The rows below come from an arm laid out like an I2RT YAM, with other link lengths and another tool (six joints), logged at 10 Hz.
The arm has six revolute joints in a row. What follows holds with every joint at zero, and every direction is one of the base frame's. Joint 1 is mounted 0.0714 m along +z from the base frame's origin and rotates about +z. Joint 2 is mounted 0.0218 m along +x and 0.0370 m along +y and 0.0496 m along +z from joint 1 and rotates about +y. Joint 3 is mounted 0.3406 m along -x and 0.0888 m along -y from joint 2 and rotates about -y. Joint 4 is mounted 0.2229 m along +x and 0.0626 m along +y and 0.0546 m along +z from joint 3 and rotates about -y. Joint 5 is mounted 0.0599 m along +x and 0.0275 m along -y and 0.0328 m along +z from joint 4 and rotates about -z. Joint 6 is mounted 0.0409 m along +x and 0.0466 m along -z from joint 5 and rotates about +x. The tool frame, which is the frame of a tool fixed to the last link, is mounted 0.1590 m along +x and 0.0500 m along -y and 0.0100 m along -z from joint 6; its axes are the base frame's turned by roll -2.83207, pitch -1.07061 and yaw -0.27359 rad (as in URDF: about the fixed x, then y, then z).
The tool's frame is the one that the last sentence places.
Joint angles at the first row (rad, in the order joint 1, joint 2, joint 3, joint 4, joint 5, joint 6):
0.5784 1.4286 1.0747 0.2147 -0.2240 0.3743
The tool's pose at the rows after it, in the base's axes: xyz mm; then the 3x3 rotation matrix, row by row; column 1 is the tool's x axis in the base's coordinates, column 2 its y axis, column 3 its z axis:
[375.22 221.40 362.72], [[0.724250 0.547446 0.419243], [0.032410 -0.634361 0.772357], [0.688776 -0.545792 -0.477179]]
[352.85 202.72 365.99], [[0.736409 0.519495 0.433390], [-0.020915 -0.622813 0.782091], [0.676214 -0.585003 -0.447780]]
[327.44 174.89 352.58], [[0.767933 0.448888 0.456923], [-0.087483 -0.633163 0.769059], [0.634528 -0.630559 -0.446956]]
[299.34 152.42 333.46], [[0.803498 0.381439 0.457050], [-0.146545 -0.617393 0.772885], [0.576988 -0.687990 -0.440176]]
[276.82 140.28 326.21], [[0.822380 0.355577 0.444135], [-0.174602 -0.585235 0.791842], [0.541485 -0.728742 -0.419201]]
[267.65 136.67 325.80], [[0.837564 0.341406 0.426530], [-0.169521 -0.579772 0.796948], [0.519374 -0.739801 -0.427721]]
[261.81 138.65 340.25], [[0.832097 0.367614 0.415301], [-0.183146 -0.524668 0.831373], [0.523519 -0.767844 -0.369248]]
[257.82 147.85 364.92], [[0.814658 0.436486 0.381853], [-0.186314 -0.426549 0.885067], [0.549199 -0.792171 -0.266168]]
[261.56 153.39 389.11], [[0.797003 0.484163 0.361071], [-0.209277 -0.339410 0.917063], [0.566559 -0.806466 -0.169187]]
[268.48 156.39 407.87], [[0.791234 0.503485 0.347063], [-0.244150 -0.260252 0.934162], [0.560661 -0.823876 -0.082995]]
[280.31 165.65 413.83], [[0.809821 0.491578 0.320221], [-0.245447 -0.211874 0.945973], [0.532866 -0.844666 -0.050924]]
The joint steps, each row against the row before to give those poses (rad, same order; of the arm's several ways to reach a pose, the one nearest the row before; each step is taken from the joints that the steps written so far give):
-0.0089 -0.0739 -0.0467 0.0042 0.0138 0.0375
-0.0019 -0.0923 -0.0571 -0.0140 0.0217 0.0528
-0.0029 -0.1080 -0.0792 -0.0468 0.0526 0.0612
-0.0060 -0.1090 -0.0837 -0.0458 0.0233 0.0796
-0.0132 -0.0864 -0.0428 -0.0416 -0.0178 0.0564
-0.0098 -0.0260 0.0173 -0.0618 -0.0202 0.0139
-0.0260 -0.0253 0.0060 0.0226 -0.0535 0.0398
-0.0463 -0.0115 -0.0056 0.1002 -0.1067 0.0581
-0.0512 0.0162 0.0004 0.1184 -0.0801 0.0728
-0.0402 0.0282 0.0011 0.1119 -0.0450 0.0892
-0.0092 0.0564 0.0200 0.0568 -0.0253 0.0596

